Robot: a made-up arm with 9 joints.
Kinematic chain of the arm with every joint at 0, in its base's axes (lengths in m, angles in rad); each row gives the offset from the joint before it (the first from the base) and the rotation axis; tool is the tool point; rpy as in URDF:
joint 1: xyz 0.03 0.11 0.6 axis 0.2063 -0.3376 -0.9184
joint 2: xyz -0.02 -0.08 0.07 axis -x
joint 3: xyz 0.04 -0.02 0 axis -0.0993 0.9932 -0.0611
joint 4: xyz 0.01 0 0.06 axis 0.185 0.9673 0.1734
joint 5: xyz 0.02 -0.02 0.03 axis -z
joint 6: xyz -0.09 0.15 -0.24 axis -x
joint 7: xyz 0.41 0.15 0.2 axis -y
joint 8: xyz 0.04 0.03 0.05 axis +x
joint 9: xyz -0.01 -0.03 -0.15 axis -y
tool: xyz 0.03 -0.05 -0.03 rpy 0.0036 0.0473 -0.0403
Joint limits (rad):
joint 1: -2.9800..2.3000
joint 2: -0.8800..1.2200
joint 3: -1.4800..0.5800
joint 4: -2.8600..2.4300
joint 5: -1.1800..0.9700
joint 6: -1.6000..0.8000
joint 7: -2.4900..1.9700
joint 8: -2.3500..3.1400
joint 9: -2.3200..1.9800
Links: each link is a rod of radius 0.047 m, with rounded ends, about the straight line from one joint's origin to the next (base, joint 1, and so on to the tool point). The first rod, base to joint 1, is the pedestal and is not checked.
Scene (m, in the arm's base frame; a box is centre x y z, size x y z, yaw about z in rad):
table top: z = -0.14
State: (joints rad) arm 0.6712 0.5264 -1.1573 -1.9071 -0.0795 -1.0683 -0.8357 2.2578 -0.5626
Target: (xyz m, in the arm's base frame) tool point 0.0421 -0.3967 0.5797
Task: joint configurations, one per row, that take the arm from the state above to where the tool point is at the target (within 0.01 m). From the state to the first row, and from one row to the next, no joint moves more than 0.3 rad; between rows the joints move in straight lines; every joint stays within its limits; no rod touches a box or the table.
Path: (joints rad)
1: 0.4422 0.6319 -1.2380 -2.0332 0.0876 -1.2012 -0.8137 2.1744 -0.5975
2: 0.2132 0.7374 -1.3186 -2.1594 0.2547 -1.3342 -0.7916 2.0909 -0.6323
3: -0.0159 0.8429 -1.3993 -2.2855 0.4218 -1.4671 -0.7696 2.0075 -0.6672
4: -0.2449 0.9484 -1.4800 -2.4117 0.5890 -1.6000 -0.7475 1.9241 -0.7020

